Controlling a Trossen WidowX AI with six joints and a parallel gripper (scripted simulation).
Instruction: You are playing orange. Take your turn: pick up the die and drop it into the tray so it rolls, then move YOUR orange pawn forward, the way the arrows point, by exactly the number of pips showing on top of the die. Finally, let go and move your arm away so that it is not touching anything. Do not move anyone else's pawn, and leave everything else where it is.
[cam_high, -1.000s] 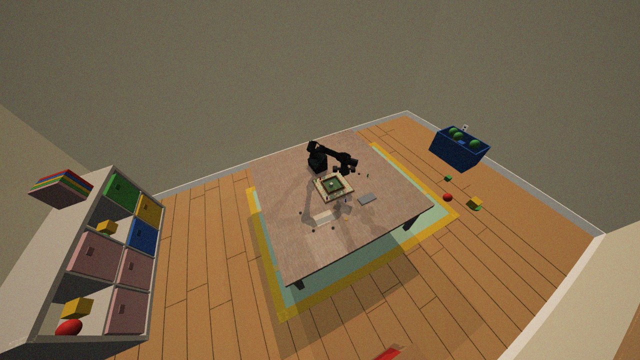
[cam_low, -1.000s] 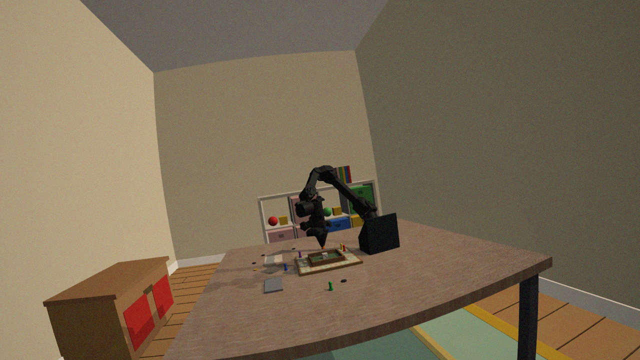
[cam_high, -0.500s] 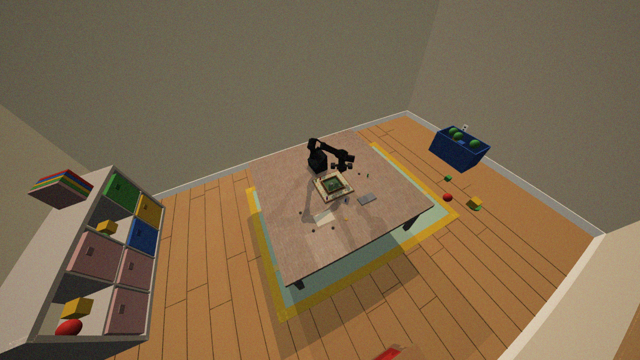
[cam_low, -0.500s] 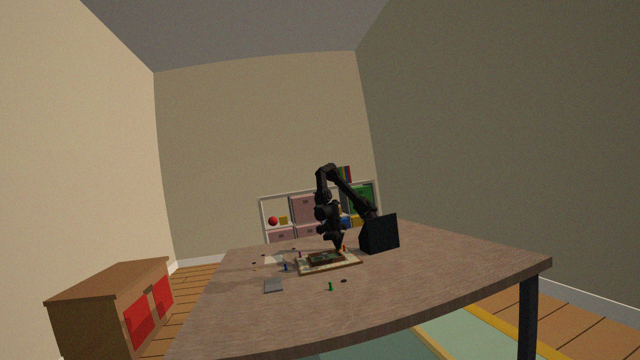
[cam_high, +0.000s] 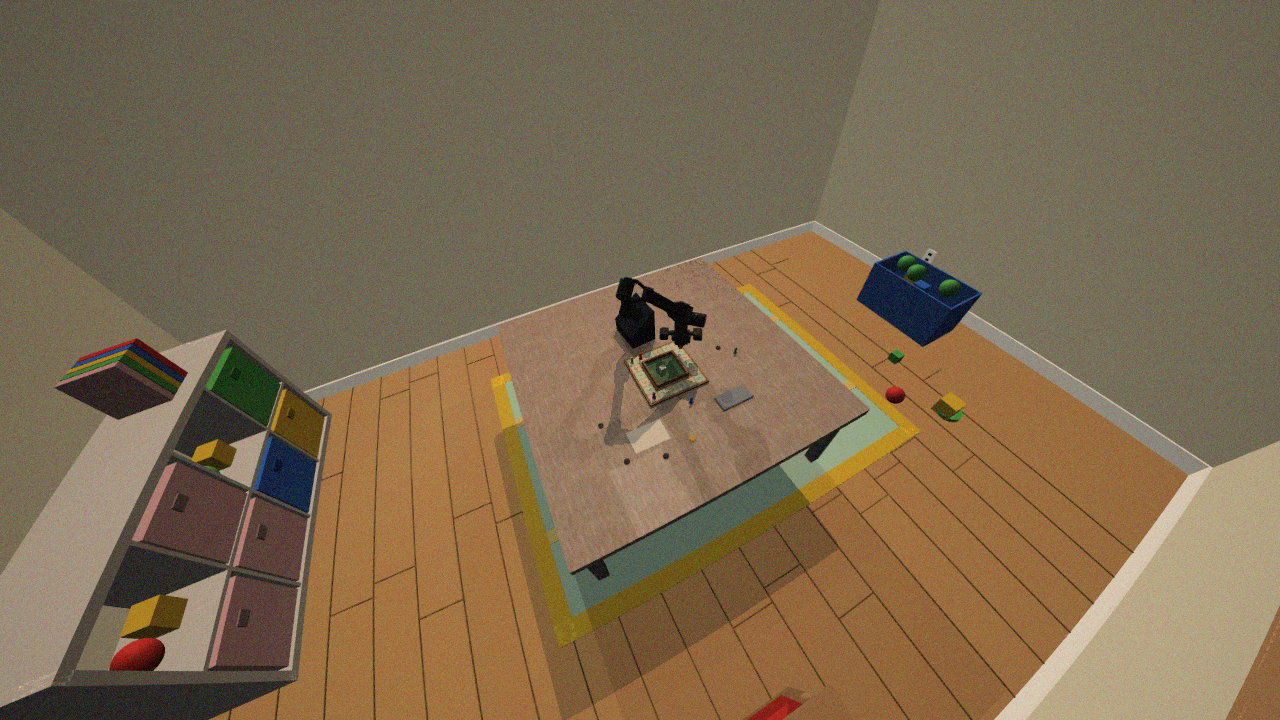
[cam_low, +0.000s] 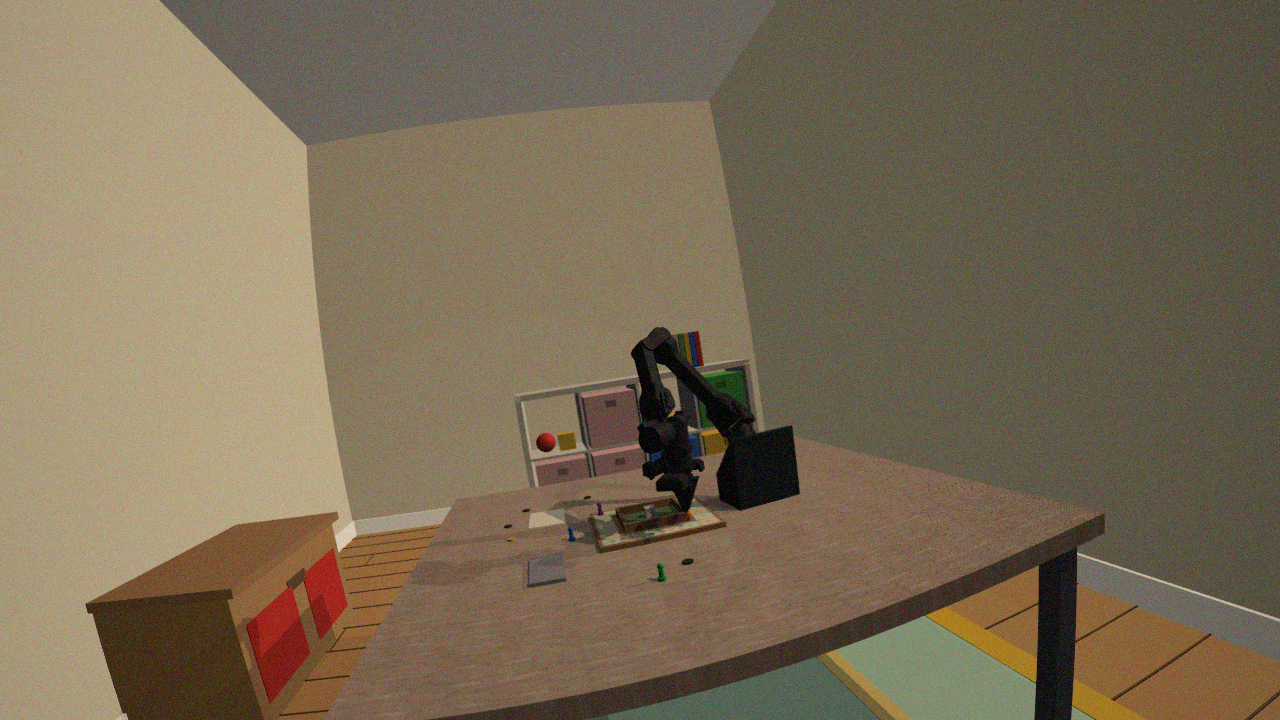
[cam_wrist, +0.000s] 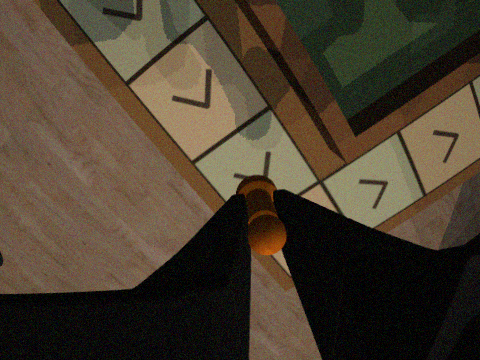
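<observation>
Now: gripper tip 10 mm below the orange pawn. The rest, counted from my gripper tip: white die (120 mm to the right, 70 mm ahead, 20 mm below); then yellow pawn (230 mm to the right, 30 mm behind, 20 mm below); then green tray (110 mm to the right, 70 mm ahead, 40 mm below).
</observation>
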